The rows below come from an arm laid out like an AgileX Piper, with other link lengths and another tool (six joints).
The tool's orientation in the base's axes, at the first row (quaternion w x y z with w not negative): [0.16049 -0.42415 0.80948 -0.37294]
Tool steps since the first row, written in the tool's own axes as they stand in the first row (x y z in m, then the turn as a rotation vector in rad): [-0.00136 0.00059 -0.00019 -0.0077 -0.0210 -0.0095]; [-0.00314 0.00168 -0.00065 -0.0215 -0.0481 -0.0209]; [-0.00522 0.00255 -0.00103 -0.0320 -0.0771 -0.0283]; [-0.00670 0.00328 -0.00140 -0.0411 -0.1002 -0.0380]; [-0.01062 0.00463 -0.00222 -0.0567 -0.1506 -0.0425]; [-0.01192 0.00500 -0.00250 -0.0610 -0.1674 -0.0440]
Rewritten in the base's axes. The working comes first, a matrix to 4 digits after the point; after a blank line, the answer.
The tool's axes in the first row as the columns of a matrix, in the base's axes (used below as rounded here):
[-0.5887 -0.5670 0.5762]
[-0.8064 0.3620 -0.4676]
[0.0565 -0.7399 -0.6703]

[0.00036 0.00140 -0.00039 0.0110 0.0030 0.0215]; [0.00052 0.00344 -0.00098 0.0279 0.0097 0.0484]; [0.00103 0.00561 -0.00149 0.0462 0.0111 0.0742]; [0.00128 0.00724 -0.00187 0.0591 0.0146 0.0973]; [0.00235 0.01128 -0.00254 0.0943 0.0111 0.1367]; [0.00274 0.01259 -0.00270 0.1055 0.0092 0.1499]
